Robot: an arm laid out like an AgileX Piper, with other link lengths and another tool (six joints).
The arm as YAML. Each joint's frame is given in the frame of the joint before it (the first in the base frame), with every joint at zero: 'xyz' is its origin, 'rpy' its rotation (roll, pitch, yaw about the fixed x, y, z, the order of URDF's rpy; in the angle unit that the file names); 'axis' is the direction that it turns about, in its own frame. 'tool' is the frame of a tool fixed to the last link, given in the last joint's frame.
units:
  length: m
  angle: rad
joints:
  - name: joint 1
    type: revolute
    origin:
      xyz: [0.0, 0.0, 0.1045]
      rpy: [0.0, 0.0, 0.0]
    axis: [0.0, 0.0, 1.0]
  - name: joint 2
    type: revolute
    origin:
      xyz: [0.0, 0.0, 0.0]
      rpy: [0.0, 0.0, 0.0]
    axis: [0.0, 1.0, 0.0]
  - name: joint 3
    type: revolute
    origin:
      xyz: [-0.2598, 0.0, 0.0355]
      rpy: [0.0, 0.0, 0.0]
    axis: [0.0, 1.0, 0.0]
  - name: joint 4
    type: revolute
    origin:
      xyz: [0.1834, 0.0, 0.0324]
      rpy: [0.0, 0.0, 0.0]
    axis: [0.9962, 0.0, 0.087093]
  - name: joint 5
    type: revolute
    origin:
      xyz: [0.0, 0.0, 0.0]
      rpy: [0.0, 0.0, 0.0]
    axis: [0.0, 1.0, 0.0]
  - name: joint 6
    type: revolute
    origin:
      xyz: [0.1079, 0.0, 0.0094]
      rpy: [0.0, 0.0, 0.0]
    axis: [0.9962, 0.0, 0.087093]
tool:
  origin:
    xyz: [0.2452, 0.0, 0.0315]
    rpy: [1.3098, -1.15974, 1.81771]
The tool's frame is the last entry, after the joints.
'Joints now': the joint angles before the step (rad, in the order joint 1, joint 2, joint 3, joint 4, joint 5, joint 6). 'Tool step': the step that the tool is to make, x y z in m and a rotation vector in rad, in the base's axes. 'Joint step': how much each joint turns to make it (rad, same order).
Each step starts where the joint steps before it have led.
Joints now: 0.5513 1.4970 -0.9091 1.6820 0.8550 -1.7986
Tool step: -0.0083 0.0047 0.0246 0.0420 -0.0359 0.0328
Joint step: 0.0000 -0.0103 -0.0378 0.0002 0.0372 -0.0003
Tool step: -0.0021 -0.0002 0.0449 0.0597 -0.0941 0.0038
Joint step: 0.0001 -0.0476 -0.0635 -0.0001 0.0040 0.0002
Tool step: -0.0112 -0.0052 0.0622 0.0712 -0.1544 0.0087
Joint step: -0.0006 -0.0703 -0.0982 -0.0220 0.0038 0.0002
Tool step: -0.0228 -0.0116 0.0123 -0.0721 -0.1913 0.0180
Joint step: 0.0005 -0.0843 -0.0889 -0.2000 0.0040 0.0606
